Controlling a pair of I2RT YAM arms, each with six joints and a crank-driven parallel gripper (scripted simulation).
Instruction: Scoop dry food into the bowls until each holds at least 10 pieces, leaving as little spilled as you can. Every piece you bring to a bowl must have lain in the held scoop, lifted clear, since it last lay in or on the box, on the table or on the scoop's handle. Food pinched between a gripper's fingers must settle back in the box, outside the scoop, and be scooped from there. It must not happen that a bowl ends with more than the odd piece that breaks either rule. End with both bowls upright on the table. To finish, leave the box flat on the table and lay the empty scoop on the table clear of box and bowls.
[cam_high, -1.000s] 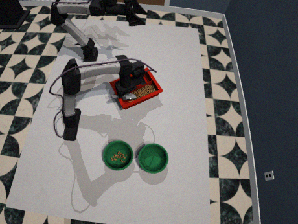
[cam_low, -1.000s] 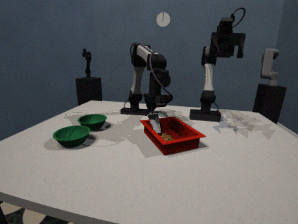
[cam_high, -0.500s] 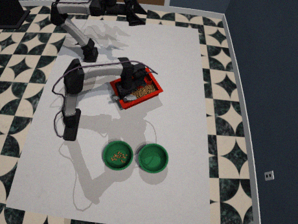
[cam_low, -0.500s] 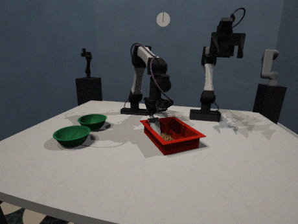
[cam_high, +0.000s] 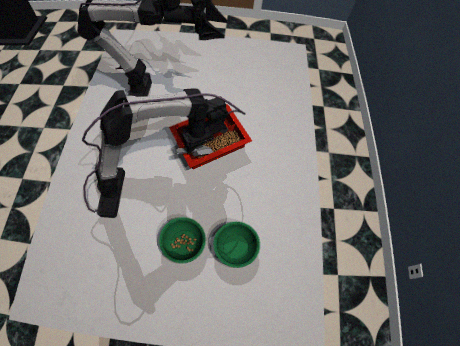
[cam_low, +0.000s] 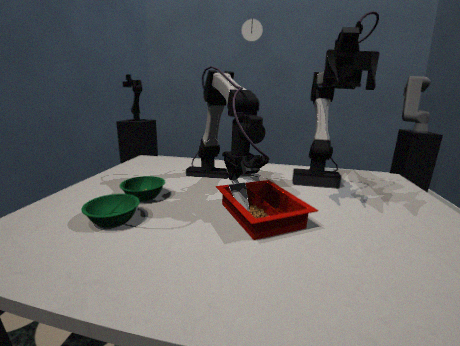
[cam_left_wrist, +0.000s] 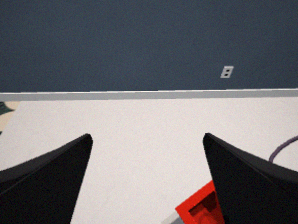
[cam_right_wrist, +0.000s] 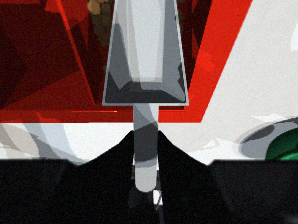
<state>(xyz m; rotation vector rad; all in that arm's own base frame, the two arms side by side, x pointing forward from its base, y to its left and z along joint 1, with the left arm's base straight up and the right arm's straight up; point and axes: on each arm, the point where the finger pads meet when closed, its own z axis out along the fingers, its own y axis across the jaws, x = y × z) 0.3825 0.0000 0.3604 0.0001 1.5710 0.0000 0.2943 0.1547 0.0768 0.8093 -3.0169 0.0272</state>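
Note:
My right gripper is now 7 cm short of the red box, 10 cm to the right of it and 5 cm above it. Round my right hand: grey scoop: 3 cm ahead, 2 cm to the left, 3 cm below.

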